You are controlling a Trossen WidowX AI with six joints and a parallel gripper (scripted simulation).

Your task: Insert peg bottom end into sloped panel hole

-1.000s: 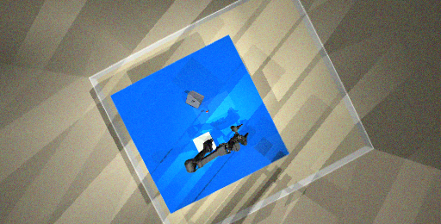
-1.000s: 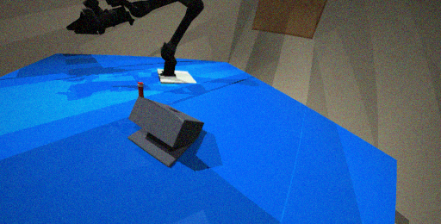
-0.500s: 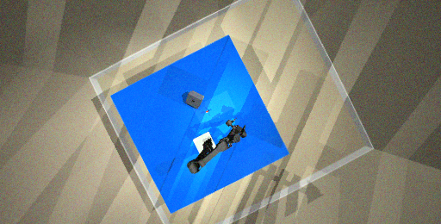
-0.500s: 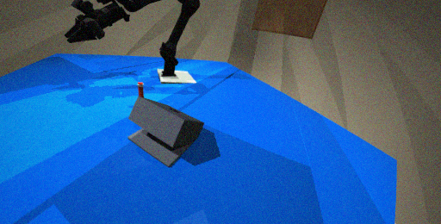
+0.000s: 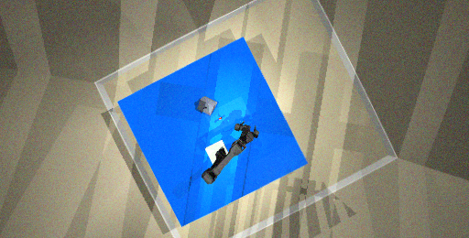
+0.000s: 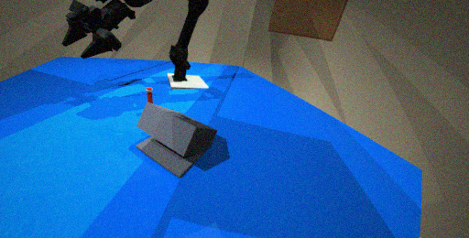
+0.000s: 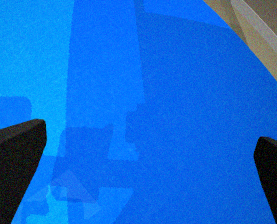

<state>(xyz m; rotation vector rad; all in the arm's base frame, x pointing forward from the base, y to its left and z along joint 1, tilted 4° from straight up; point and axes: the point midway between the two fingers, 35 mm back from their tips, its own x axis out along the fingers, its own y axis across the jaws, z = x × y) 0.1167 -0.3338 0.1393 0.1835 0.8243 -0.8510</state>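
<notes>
Now: the red peg 14 cm ahead of my gripper tip, 20 cm to the left of it and 9 cm below it. Round my gripper tip: dark hole: 29 cm ahead, 27 cm to the left, 8 cm below; then flat grey foot: 31 cm ahead, 24 cm to the left, 14 cm below; then grey sloped panel: 30 cm ahead, 25 cm to the left, 10 cm below.
</notes>
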